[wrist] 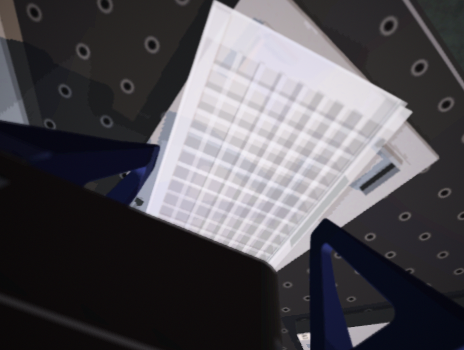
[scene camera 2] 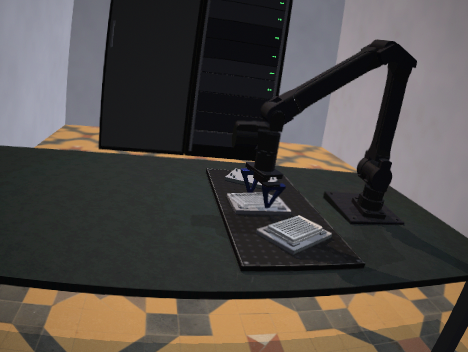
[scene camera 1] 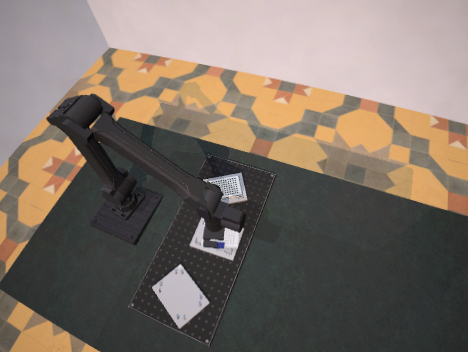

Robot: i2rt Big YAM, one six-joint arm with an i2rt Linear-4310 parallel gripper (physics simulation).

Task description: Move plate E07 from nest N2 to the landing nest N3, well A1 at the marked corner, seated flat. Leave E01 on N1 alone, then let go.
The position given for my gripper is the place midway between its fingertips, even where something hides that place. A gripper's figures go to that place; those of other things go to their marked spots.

Labels:
My gripper (scene camera 2: 258, 200): 1.03 m from the lens. A white well plate (scene camera 2: 297, 229): 0.88 m from the lens.

